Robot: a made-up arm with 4 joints.
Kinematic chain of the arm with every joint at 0, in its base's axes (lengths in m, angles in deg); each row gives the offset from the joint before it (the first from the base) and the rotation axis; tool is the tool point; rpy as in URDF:
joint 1: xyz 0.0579 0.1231 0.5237 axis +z
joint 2: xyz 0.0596 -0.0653 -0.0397 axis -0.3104 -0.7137 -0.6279
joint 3: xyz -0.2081 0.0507 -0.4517 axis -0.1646 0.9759 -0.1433
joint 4: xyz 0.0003 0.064 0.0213 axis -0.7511 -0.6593 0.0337
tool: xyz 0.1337 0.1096 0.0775 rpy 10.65 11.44 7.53
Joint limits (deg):
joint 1: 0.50..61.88
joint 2: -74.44..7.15
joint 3: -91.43..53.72
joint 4: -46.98..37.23
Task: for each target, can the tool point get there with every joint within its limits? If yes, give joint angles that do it. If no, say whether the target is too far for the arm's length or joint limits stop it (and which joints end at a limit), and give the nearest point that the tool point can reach.
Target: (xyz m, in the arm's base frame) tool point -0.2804 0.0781 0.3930
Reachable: yes | joints 22.74 -49.53 -16.65 23.30
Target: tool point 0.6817 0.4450 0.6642
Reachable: no: joint limits stop it (at a limit: joint 1, joint 2) | nearest point 0.0968 0.2405 0.1330 | short by 0.816 m
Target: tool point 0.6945 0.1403 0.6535
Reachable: no: joint limits stop it (at a limit: joint 1, joint 2, joint 4) | nearest point 0.0780 -0.2625 0.5892 | short by 0.739 m
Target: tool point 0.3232 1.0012 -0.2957
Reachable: no: too far | nearest point 0.1081 0.2891 -0.0467 | short by 0.784 m
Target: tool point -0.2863 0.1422 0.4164
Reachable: yes | joints 8.89 -51.00 -22.64 22.78
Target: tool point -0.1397 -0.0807 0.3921
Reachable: yes | joints 52.03 -41.27 -51.00 -39.23
